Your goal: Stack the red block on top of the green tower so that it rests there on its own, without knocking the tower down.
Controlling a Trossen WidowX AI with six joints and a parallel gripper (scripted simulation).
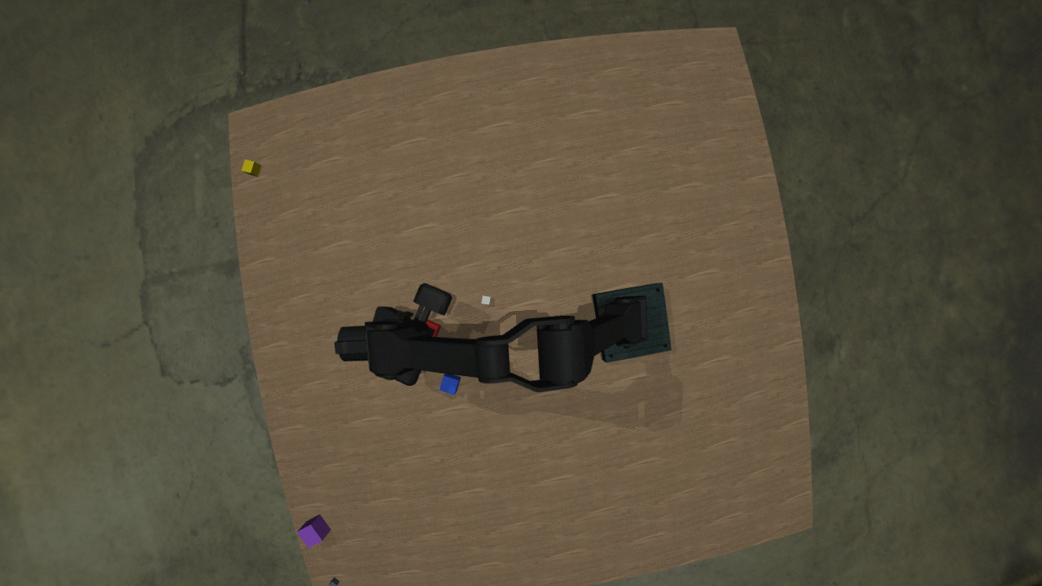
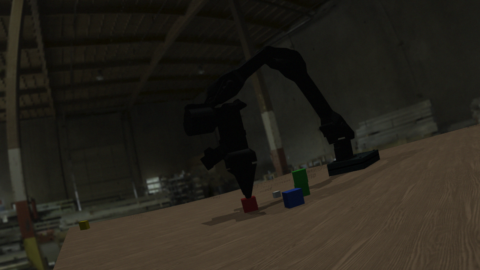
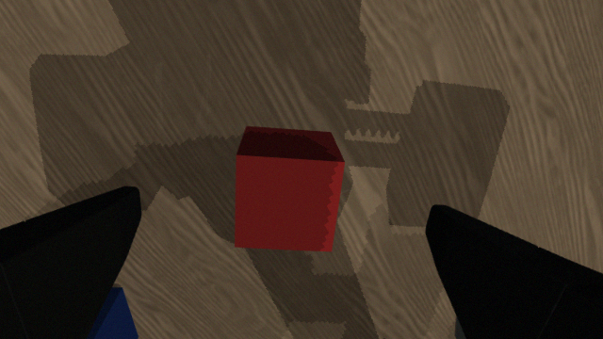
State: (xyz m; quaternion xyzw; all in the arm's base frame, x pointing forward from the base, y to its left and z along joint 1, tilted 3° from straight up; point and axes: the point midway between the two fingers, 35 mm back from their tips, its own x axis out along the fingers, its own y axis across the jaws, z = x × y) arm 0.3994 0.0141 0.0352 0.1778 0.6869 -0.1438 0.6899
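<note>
My gripper tip is 20 mm above the red block. Also, from my gripper tip: small white block 120 mm behind, 60 mm to the right, 30 mm below; then purple block 480 mm to the left, 320 mm ahead, 10 mm below; then blue block 120 mm to the left, 40 mm behind, 20 mm below.
</note>
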